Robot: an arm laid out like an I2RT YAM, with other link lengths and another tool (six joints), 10 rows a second.
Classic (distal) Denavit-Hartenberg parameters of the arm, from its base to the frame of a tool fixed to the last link. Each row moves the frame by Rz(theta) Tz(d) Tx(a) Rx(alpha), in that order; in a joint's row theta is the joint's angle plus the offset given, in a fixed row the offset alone. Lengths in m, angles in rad.
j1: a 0.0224; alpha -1.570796; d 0.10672; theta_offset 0
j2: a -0.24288; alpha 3.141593; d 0; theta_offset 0
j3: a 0.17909; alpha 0; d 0; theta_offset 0.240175
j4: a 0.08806; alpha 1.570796; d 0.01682; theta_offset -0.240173
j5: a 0; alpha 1.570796; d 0.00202; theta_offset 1.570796
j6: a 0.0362; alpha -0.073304; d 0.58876; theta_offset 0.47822
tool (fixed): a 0; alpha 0; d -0.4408; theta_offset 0
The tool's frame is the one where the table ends.
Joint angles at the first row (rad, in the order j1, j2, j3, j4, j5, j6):
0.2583, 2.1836, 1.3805, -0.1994, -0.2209, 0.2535
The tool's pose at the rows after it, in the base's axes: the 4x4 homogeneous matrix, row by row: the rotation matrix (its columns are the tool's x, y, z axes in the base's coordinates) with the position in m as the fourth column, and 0 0 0 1 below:
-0.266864 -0.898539 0.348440 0.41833; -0.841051 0.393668 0.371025 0.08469; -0.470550 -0.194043 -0.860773 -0.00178; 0 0 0 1
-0.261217 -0.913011 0.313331 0.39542; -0.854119 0.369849 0.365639 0.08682; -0.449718 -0.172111 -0.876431 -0.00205; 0 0 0 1
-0.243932 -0.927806 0.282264 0.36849; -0.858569 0.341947 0.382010 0.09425; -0.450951 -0.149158 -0.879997 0.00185; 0 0 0 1
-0.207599 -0.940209 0.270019 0.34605; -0.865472 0.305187 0.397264 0.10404; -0.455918 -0.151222 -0.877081 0.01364; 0 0 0 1
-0.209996 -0.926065 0.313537 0.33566; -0.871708 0.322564 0.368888 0.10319; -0.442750 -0.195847 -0.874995 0.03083; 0 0 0 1
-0.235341 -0.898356 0.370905 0.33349; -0.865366 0.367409 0.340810 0.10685; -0.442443 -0.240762 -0.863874 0.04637; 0 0 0 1
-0.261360 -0.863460 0.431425 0.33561; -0.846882 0.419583 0.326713 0.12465; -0.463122 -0.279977 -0.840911 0.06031; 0 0 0 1
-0.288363 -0.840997 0.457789 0.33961; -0.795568 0.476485 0.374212 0.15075; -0.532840 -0.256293 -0.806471 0.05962; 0 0 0 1
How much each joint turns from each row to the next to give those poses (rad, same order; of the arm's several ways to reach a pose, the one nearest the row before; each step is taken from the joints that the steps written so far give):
0.0163, -0.0328, -0.0612, -0.0137, 0.0028, -0.0167
0.0222, -0.0590, -0.0852, -0.0082, 0.0046, -0.0038
0.0349, -0.0842, -0.1072, 0.0067, -0.0111, 0.0097
0.0459, -0.0974, -0.0819, -0.0087, -0.0001, 0.0067
0.0361, -0.0906, -0.0448, -0.0121, 0.0617, 0.0346
0.0448, -0.0520, -0.0043, -0.0036, 0.0751, 0.0684
0.0769, -0.0104, 0.0324, 0.0098, 0.0858, 0.1028
0.0556, 0.0384, 0.0188, 0.0740, 0.0099, 0.1138

